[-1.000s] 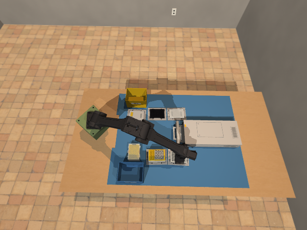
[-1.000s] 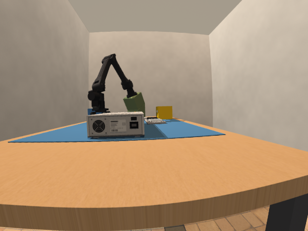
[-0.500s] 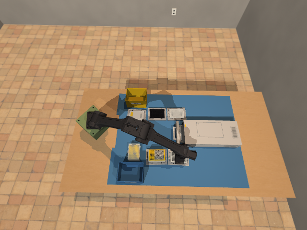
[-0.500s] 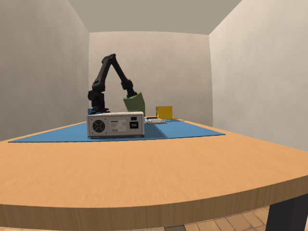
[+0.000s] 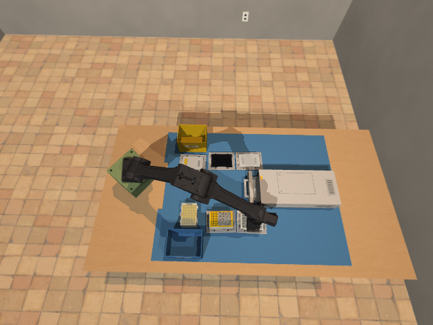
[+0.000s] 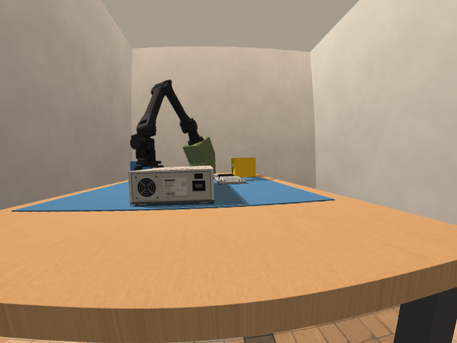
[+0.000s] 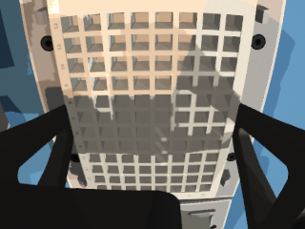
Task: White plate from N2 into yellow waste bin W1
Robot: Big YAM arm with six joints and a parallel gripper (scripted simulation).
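Now: the white plate right at my hand. The rest, counted from my hand: black plate 40 cm to the left, 12 cm behind; blue bin 37 cm behind, 8 cm to the right, 2 cm above; instrument box 21 cm ahead, 16 cm to the left, 2 cm above.
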